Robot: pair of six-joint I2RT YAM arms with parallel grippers.
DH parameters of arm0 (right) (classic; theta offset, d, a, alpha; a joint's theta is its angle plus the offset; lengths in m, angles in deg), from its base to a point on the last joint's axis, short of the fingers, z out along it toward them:
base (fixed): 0 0 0 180
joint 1: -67.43 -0.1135 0.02 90
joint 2: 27.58 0 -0.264 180
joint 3: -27.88 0 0.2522 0
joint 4: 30.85 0 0.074 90
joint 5: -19.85 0 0 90
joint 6: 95.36 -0.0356 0 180
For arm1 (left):
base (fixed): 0 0 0 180
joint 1: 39.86 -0.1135 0.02 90
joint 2: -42.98 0 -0.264 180
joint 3: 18.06 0 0.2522 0
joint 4: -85.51 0 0.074 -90
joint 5: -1.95 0 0 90
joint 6: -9.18 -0.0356 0 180
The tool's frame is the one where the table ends.
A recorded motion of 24 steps. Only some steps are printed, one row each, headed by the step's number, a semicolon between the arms.
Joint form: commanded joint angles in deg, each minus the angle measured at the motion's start. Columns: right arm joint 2, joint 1, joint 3, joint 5, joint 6, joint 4; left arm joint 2, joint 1, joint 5, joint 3, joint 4, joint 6.
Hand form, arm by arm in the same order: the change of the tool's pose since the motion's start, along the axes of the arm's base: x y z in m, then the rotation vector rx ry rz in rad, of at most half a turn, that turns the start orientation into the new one. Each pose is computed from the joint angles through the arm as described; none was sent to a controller.
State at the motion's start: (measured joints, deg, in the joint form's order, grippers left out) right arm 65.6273 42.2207 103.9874 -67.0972 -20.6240 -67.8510; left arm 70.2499 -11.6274 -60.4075 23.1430 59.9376 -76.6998
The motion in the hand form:
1: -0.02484 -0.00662 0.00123 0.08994 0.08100 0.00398; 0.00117 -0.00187 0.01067 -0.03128 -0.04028 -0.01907
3: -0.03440 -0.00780 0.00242 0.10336 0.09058 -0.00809; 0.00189 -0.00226 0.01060 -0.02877 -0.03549 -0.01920
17: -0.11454 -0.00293 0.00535 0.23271 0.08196 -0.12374; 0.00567 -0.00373 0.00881 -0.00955 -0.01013 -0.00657
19: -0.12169 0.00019 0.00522 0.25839 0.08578 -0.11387; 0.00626 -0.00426 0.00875 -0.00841 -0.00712 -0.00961
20: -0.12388 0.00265 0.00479 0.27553 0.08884 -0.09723; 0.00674 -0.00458 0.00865 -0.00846 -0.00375 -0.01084
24: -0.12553 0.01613 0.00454 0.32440 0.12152 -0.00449; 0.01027 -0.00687 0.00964 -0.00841 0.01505 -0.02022
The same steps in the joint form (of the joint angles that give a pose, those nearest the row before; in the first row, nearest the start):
1: -5.01 -0.22 -4.26 -5.46 -3.79 -2.77; 0.68 0.25 -0.92 1.39 2.01 0.36
3: -7.06 -0.78 -5.88 -5.52 -5.35 -3.33; 1.00 0.25 -0.93 1.52 1.89 0.36
17: -24.04 -11.06 -19.27 -0.33 -22.84 -3.11; 2.59 0.20 -0.21 1.91 1.36 0.19
19: -25.27 -12.65 -20.26 -0.65 -24.46 -2.57; 2.85 0.24 -0.35 2.00 1.36 0.19
20: -25.50 -13.34 -20.67 -1.42 -24.78 -1.77; 3.06 0.25 -0.43 2.08 1.28 0.27
24: -23.97 -15.42 -20.15 -5.84 -24.19 0.46; 4.64 0.24 -1.08 2.93 0.87 0.70

